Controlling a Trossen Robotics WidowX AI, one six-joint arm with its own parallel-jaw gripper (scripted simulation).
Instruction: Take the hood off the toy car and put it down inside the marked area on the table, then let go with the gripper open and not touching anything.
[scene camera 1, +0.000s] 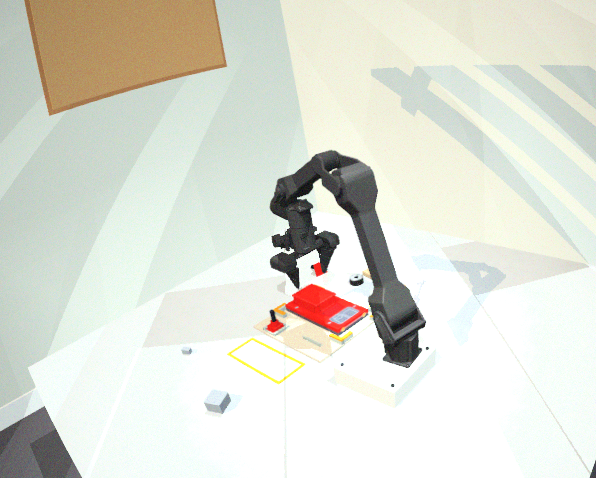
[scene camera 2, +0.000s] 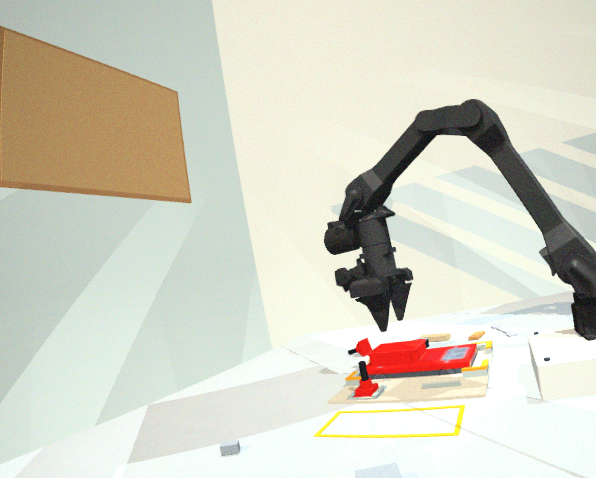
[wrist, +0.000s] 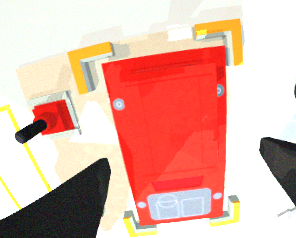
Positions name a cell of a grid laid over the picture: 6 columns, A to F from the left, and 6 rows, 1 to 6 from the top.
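There's a hood here, which you'd find in scene camera 2 (scene camera 2: D5) and also in scene camera 1 (scene camera 1: D4). As for my gripper (scene camera 2: D5), it's open and holding nothing, and it can be seen in scene camera 1 (scene camera 1: D4) and the wrist view (wrist: D4) too.
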